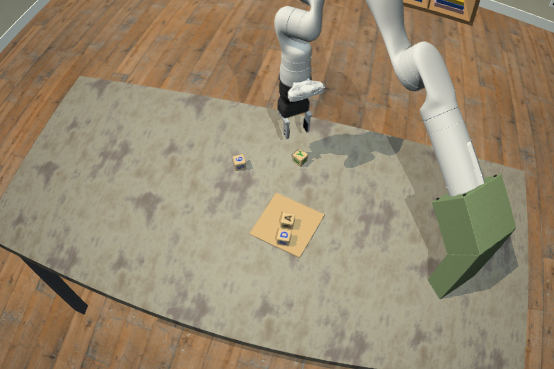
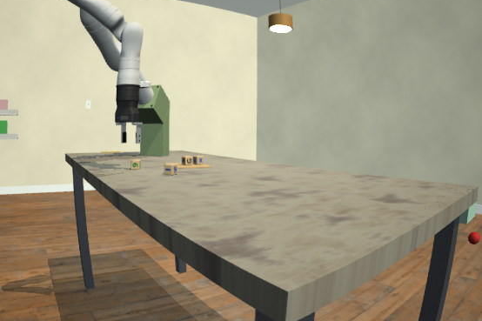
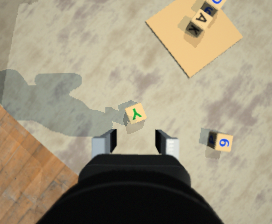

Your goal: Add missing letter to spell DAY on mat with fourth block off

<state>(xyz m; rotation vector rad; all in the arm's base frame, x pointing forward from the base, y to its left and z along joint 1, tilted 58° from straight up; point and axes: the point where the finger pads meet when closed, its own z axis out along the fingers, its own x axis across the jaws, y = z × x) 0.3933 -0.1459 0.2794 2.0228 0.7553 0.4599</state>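
Now: the Y block 1 cm behind my hand, 3 cm to the left of it and 9 cm below it. The rest, counted from my hand: 6 block (15 cm ahead, 5 cm to the left, 9 cm below); then D block (3 cm ahead, 28 cm to the left, 8 cm below).
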